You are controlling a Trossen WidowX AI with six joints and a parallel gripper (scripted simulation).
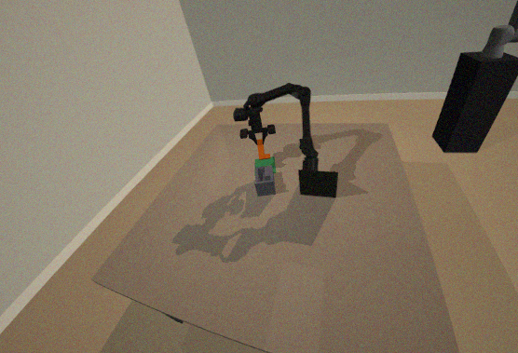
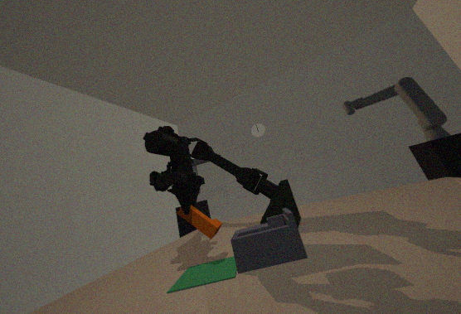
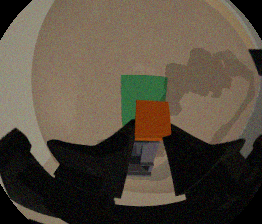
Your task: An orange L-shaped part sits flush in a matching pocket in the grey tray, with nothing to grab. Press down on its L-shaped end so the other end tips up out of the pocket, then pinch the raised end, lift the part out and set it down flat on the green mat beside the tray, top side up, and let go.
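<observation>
The green mat is 15 cm below my gripper tip, 2 cm to the left of it and 1 cm behind it. Also, from my gripper tip: orange L-shaped part (3 cm to the left, 3 cm below, 2 cm behind).
</observation>
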